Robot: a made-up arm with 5 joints.
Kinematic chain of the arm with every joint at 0, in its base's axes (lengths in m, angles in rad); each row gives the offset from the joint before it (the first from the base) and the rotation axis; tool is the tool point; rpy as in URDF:
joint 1: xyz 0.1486 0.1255 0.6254 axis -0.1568 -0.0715 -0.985
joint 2: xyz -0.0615 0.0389 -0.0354 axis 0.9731 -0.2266 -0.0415
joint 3: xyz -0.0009 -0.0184 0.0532 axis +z
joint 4: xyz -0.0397 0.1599 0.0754 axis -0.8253 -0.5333 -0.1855
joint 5: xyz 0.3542 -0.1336 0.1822 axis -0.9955 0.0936 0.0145
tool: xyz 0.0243 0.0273 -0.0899 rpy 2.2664 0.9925 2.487
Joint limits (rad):
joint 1: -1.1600..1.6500
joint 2: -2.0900..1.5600
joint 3: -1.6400..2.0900
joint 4: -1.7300..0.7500
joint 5: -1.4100..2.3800
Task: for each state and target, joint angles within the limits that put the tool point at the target. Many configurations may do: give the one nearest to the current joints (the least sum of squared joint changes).
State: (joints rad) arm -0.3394 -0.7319 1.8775 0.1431 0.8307
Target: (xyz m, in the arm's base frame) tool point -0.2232 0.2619 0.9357
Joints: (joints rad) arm -0.7502 -0.4678 2.0900 0.5665 0.8429
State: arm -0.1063 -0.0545 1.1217 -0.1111 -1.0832
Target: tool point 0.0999 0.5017 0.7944
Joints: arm -0.2368 0.0357 1.0189 -0.3707 -0.8353
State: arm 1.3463 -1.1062 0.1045 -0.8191 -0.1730
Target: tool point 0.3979 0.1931 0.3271
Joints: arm 0.8979 -0.7852 0.6767 -0.9221 -0.3131
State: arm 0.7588 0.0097 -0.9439 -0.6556 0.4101
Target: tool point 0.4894 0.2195 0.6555
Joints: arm 0.5054 0.6789 -0.1875 -1.4627 0.1851
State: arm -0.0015 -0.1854 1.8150 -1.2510 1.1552
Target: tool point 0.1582 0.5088 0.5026
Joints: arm 0.4325 0.2113 1.6096 -1.0824 1.2960
